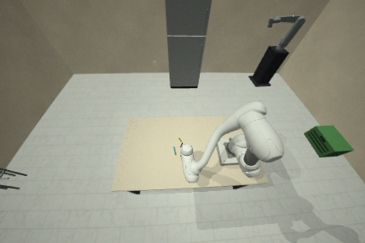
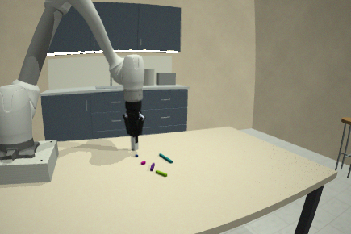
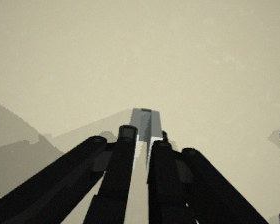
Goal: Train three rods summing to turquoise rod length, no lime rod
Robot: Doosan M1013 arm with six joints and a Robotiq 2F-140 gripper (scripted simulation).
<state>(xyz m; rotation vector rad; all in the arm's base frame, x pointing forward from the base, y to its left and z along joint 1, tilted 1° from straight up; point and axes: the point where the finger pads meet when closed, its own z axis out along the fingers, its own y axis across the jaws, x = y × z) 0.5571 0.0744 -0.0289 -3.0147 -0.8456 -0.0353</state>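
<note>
Now: the small blue rod 2 cm behind my hand, 9 cm to the right of it and 3 cm below it. Also, from my hand: turquoise rod: 9 cm ahead, 17 cm to the right, 3 cm below; then grey rod: 3 cm below; then magenta rod: 2 cm behind, 18 cm to the right, 3 cm below.
</note>
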